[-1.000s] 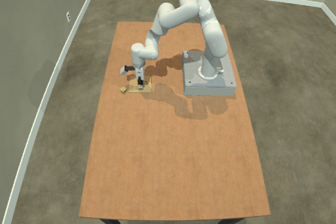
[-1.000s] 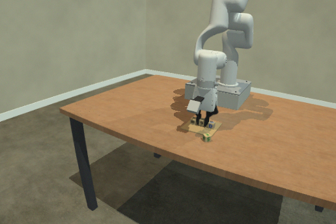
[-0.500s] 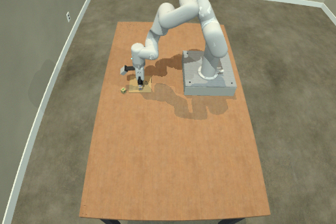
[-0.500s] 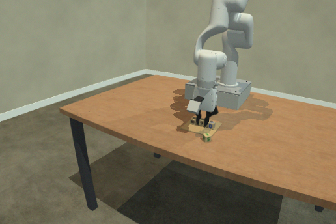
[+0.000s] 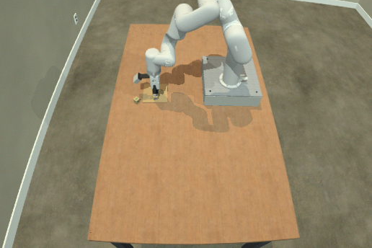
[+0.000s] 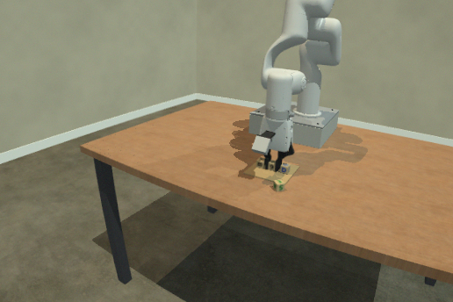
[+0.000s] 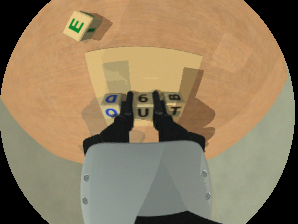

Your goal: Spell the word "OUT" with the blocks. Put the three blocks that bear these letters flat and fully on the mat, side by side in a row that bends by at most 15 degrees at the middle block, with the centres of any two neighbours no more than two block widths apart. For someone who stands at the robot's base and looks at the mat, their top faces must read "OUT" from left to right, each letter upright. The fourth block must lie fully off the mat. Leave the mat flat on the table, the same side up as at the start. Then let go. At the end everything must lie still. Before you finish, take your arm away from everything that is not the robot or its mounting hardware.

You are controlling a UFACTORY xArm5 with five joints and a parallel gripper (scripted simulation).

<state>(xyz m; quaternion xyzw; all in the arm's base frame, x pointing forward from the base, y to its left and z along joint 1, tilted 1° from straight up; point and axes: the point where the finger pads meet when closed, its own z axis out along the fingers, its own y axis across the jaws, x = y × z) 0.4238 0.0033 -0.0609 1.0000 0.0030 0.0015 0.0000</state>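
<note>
Now: the U block 1 cm below my hand. Also, from my hand: tan mat 2 cm below.
</note>
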